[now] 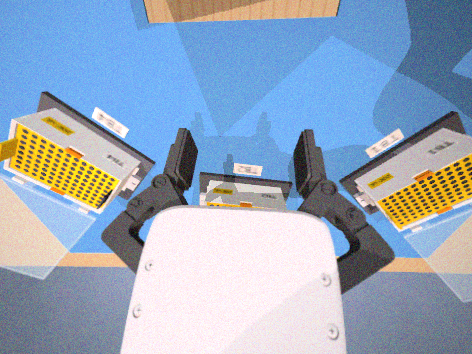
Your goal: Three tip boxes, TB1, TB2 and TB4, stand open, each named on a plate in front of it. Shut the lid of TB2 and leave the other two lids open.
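Frame: origin at the arm's base, x ahead, y left, z up, level; metres.
Seen in the pictures: gripper, fingertip midpoint: [244,140].
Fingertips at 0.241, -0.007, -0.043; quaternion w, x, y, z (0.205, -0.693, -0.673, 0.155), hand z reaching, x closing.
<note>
Pixels of each thing's top centre, then the offset from my fingertips to it, as dx, dy, dz. "*": a spot on its surface instead. Level surfaces: height alone.
- TB2, top centre: [243,222] +0.151, -0.007, -0.047
- TB4, top centre: [62,171] +0.048, -0.229, -0.047
- TB1, top centre: [437,193] +0.103, +0.239, -0.047
- TB4's plate, surface spot: [110,122] * +0.009, -0.189, -0.111
- TB1's plate, surface spot: [384,143] * +0.061, +0.202, -0.111
- blue mat, surface height: dz -0.113
My gripper [244,140] is open and empty, its two dark fingers wide apart above the blue mat. TB2 [270,196] is the grey box at the middle, behind its name plate [247,169]. My gripper's white body hides most of TB2, including its lid. TB4 [95,137] is at the left, turned at an angle, its yellow tip rack showing and its clear lid [47,220] folded back open. TB1 [407,160] is at the right, angled the other way, its yellow rack showing and its clear lid [442,250] open.
A wooden block [245,11] shows at the top edge. TB4's plate [110,122] and TB1's plate [384,143] lie on the blue mat [100,60]. A wooden strip [90,259] runs along the mat's edge below the boxes. Shadows cross the mat.
</note>
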